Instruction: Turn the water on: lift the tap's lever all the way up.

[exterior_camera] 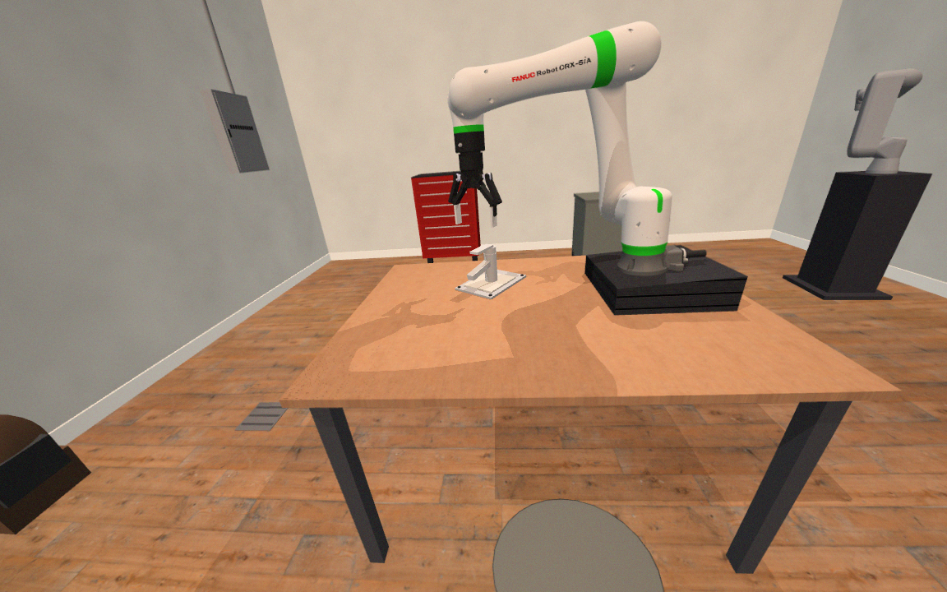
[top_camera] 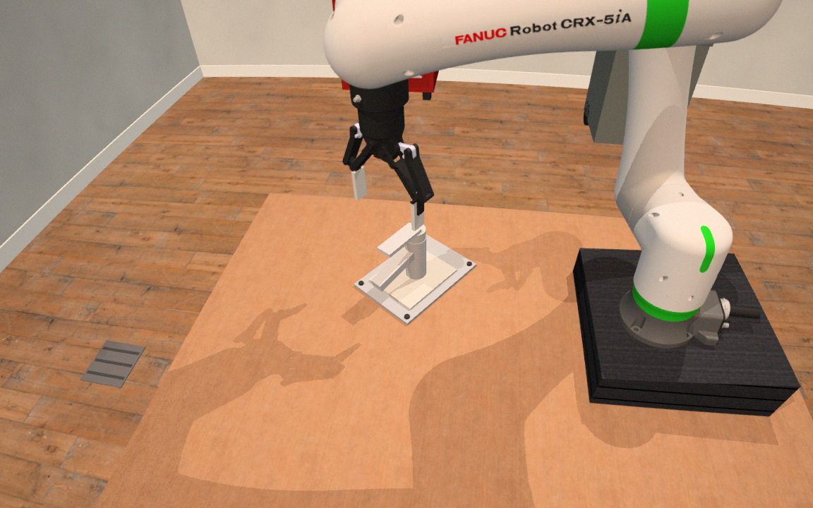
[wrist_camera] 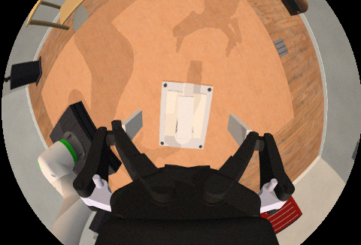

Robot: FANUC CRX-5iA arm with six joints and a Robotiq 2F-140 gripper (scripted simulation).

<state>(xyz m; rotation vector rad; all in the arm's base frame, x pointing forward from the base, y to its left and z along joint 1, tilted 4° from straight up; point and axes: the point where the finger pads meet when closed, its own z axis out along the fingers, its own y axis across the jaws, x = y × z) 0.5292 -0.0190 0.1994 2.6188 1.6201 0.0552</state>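
The lever lies 10 cm below my hand, 3 cm to the right of it and 1 cm behind it. Round my hand: tap (16 cm below, 5 cm to the right, 2 cm behind).
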